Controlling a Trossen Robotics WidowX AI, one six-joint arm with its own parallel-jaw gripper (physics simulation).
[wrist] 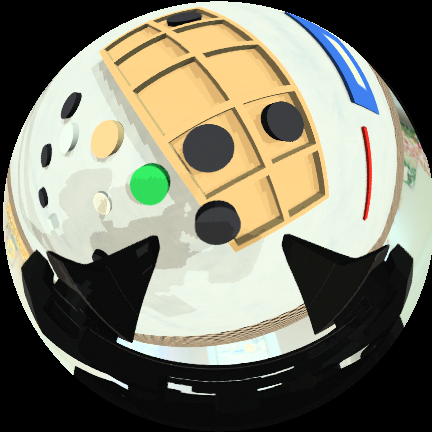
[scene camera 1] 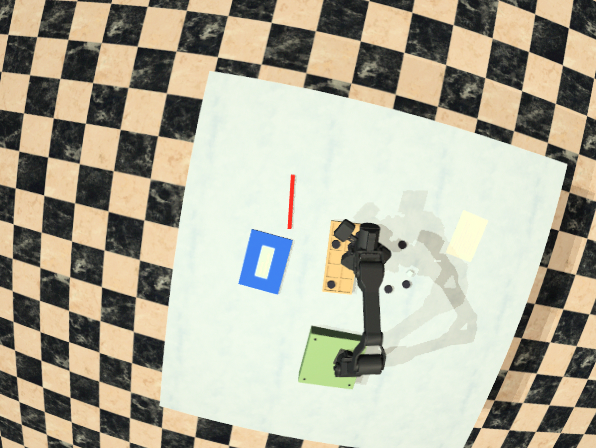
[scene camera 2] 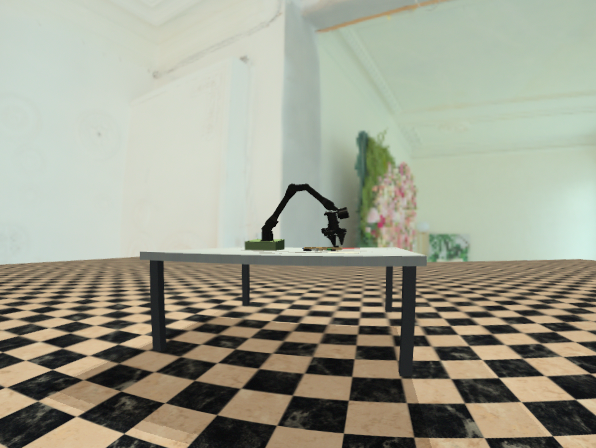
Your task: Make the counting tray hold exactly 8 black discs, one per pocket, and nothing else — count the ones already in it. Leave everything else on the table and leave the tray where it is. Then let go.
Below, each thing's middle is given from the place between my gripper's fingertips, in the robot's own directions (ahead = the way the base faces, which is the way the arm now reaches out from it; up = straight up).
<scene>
My hand is 50 mm past the green disc (wrist: 149,183), 40 mm to the left of it and 20 mm above it. The rest, counted from my hand: tan disc (wrist: 107,137) 100 mm behind, 60 mm to the right, 20 mm below; tan counting tray (scene camera 1: 343,277) 110 mm behind, 20 mm to the left, 20 mm below.
</scene>
